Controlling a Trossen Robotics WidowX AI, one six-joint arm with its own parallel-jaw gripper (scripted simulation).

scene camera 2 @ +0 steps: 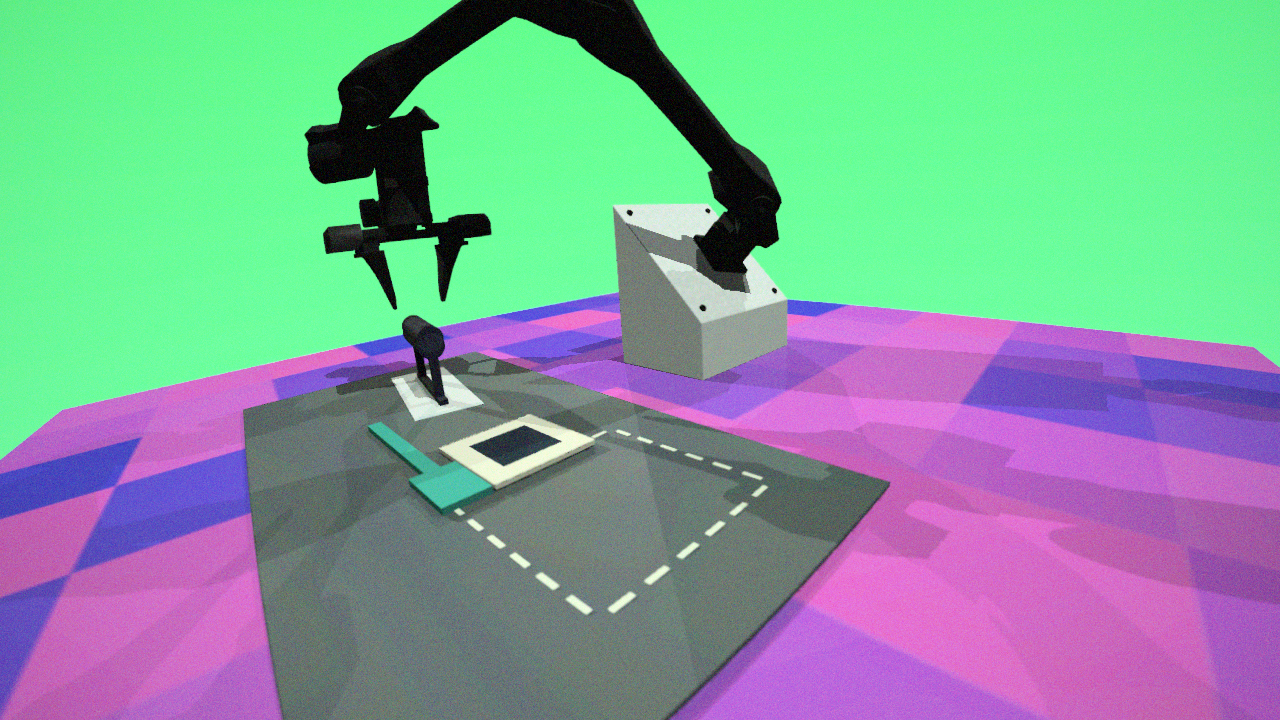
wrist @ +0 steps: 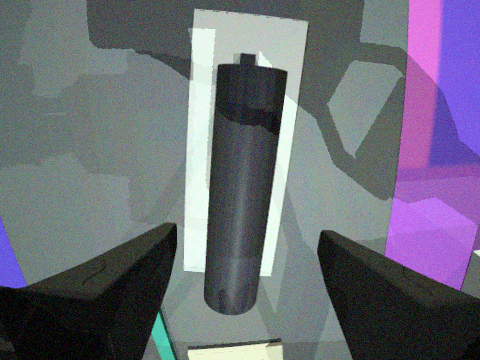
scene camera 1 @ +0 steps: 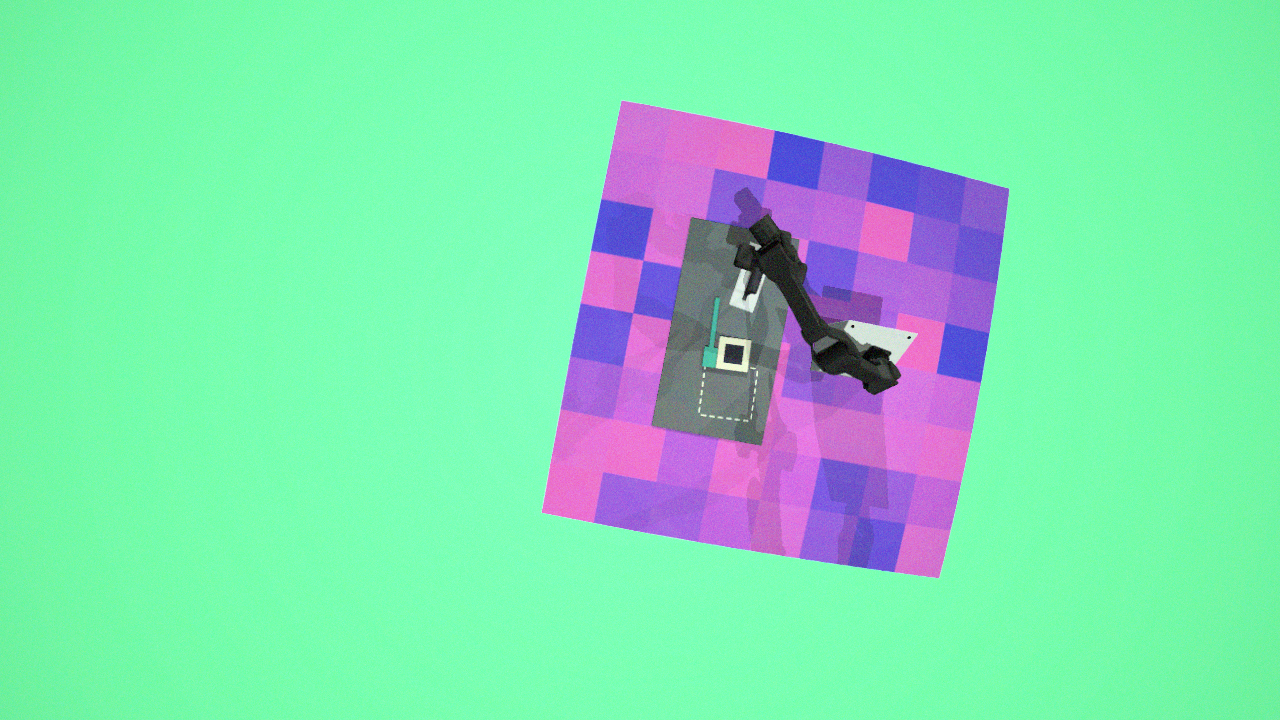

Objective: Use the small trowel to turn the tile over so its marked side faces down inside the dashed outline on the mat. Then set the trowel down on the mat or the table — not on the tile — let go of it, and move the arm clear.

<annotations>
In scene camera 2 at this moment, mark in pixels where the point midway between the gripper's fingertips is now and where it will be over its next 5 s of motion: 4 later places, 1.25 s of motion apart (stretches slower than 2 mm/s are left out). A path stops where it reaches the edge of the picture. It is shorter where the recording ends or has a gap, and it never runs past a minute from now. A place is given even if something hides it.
My gripper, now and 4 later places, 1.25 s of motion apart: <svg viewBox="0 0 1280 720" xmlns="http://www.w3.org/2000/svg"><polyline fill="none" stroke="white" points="419,305 418,321 419,301 405,312 393,316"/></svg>
</annotations>
